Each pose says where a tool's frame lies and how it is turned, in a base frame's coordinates. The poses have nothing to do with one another.
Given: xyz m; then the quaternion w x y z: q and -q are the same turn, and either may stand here.
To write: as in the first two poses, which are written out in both.
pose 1, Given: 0.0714, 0.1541, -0.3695, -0.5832, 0.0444, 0.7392, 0.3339
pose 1, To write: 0.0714, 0.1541, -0.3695, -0.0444, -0.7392, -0.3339, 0.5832
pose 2, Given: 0.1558, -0.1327, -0.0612, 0.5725, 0.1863, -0.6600, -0.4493
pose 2, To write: 0.1558, -0.1327, -0.0612, 0.1863, -0.6600, -0.4493, 0.5725
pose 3, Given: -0.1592, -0.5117, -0.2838, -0.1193, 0.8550, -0.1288, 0.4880
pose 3, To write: -0.1592, -0.5117, -0.2838, -0.8550, 0.1288, -0.4880, 0.1193
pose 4, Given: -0.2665, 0.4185, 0.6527, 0.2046, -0.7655, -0.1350, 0.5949
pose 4, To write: -0.2665, 0.4185, 0.6527, -0.7655, -0.1350, 0.5949, 0.2046
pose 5, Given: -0.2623, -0.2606, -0.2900, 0.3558, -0.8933, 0.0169, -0.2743
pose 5, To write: -0.2623, -0.2606, -0.2900, -0.8933, 0.0169, -0.2743, 0.3558
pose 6, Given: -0.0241, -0.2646, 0.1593, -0.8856, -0.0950, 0.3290, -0.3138
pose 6, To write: -0.0241, -0.2646, 0.1593, 0.0950, -0.3290, 0.3138, 0.8856
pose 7, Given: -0.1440, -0.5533, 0.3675, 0.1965, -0.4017, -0.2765, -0.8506
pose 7, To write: -0.1440, -0.5533, 0.3675, -0.4017, -0.2765, -0.8506, 0.1965
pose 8, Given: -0.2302, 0.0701, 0.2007, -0.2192, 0.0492, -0.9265, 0.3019
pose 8, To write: -0.2302, 0.0701, 0.2007, -0.0492, 0.9265, -0.3019, 0.2192
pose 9, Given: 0.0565, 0.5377, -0.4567, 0.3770, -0.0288, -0.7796, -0.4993
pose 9, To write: 0.0565, 0.5377, -0.4567, -0.0288, -0.7796, -0.4993, 0.3770
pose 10, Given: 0.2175, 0.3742, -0.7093, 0.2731, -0.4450, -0.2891, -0.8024
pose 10, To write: 0.2175, 0.3742, -0.7093, -0.4450, -0.2891, -0.8024, 0.2731
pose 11, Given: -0.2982, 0.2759, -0.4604, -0.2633, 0.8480, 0.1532, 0.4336
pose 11, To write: -0.2982, 0.2759, -0.4604, -0.8480, -0.1532, -0.4336, 0.2633
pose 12, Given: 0.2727, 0.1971, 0.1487, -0.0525, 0.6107, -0.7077, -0.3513
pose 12, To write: 0.2727, 0.1971, 0.1487, -0.6107, 0.7077, 0.3513, 0.0525
